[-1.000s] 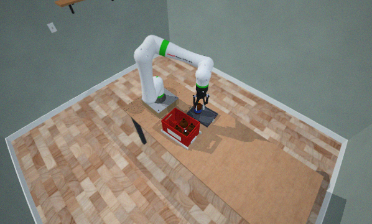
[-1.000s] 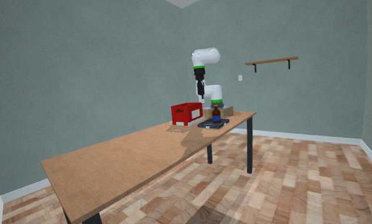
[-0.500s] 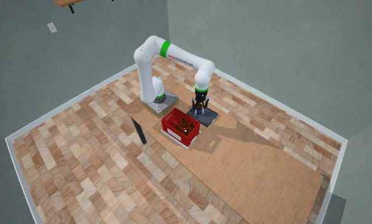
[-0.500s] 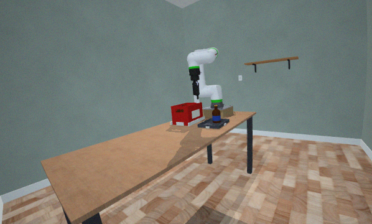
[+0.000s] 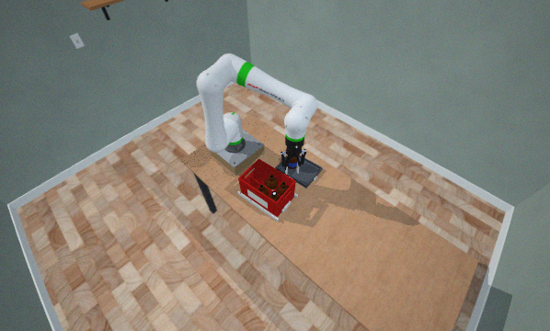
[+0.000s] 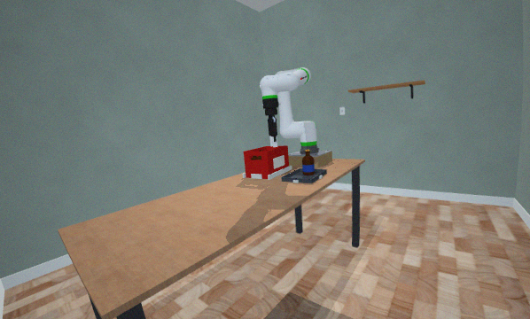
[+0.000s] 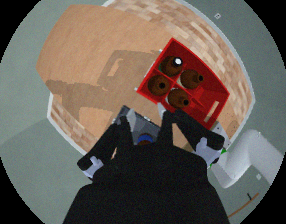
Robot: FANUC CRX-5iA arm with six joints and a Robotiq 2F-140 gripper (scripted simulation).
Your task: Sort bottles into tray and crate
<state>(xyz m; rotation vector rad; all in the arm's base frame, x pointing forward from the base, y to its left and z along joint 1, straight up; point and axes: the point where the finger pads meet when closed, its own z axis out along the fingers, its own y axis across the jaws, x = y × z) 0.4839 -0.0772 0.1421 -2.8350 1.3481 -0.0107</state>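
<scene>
My hand is 100 mm past the crate, 110 mm to the left of it and 140 mm above it. Also, from my hand: dark tray (30 mm behind, 180 mm to the left, 210 mm below); capped brown bottle (90 mm behind, 190 mm to the left, 140 mm below).
</scene>
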